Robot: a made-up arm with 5 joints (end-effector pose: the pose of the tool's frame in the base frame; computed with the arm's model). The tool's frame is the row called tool.
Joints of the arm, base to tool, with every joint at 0 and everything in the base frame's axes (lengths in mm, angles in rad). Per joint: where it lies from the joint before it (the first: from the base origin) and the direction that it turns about. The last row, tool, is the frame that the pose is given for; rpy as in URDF.
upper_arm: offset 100 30 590 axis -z
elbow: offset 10 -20 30 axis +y
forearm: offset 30 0 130 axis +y
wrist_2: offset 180 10 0 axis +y
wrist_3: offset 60 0 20 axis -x
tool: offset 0 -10 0 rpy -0.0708 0.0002 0.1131
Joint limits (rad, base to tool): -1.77..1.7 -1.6..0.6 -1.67..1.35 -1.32..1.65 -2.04..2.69
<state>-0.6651 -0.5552 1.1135 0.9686 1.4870</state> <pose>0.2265 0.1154 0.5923 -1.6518 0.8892 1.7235</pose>
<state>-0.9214 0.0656 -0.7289 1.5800 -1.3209</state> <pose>0.2520 0.2096 0.8172 0.7432 1.1601 0.2899</pose>
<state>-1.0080 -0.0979 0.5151 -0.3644 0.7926</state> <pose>0.2494 0.2349 0.7033 -0.8389 -0.3534 1.0733</pose>
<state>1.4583 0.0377 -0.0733 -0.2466 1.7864</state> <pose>0.1230 -0.2433 0.8005 -1.5767 1.2669 -1.1537</pose>
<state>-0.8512 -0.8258 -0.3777 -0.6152 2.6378</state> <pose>0.0750 -0.0004 0.9503 -1.2259 -0.9210 -1.5172</pose>
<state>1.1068 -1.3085 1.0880 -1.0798 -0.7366</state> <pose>0.1163 -0.0414 0.7834 -0.2517 -1.3551 -0.4027</pose>
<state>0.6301 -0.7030 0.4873 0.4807 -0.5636</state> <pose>0.2397 -0.0947 0.7755 0.5557 0.0577 -0.5712</pose>
